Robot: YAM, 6 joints.
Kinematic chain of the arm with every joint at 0, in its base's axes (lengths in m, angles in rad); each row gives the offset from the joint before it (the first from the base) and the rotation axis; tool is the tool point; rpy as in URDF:
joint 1: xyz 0 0 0.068 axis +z
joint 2: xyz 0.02 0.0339 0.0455 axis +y
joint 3: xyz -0.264 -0.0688 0 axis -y
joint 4: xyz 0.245 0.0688 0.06 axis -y
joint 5: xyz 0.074 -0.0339 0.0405 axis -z
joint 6: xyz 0.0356 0 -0.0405 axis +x
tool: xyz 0 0 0 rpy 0 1.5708 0
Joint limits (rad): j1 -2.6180..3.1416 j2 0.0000..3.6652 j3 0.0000..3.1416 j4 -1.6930..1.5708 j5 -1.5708..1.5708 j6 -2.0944..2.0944
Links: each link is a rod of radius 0.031 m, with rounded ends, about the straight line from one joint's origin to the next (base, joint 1, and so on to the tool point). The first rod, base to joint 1, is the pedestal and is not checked.
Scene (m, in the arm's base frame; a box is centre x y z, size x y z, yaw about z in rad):
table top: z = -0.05
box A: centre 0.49 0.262 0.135 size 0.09 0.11 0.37 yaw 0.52
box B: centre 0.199 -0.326 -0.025 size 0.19 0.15 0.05 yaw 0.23
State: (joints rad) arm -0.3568 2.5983 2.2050 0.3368 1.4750 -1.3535
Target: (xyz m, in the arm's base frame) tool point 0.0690 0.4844 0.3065
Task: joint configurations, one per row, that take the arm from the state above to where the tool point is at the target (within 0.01 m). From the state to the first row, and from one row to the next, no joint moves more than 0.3 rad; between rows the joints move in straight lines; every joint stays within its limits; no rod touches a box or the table.
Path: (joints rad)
1: -0.1843 2.5049 2.2478 0.0675 1.4942 -1.1730
2: -0.0119 2.4114 2.2906 -0.2019 1.5133 -0.9924
3: 0.1606 2.3180 2.3333 -0.4712 1.5325 -0.8119
4: 0.3330 2.2245 2.3761 -0.7406 1.5516 -0.6313
5: 0.5055 2.1311 2.4189 -1.0099 1.5708 -0.4508
6: 0.7048 2.1335 2.2976 -0.7579 1.5708 -0.6313
7: 0.9041 2.1360 2.1763 -0.5059 1.5708 -0.8119
8: 1.1035 2.1385 2.0549 -0.2539 1.5708 -0.9924
9: 1.3028 2.1409 1.9336 -0.0019 1.5708 -1.1730
10: 1.5021 2.1434 1.8123 0.2502 1.5708 -1.3535

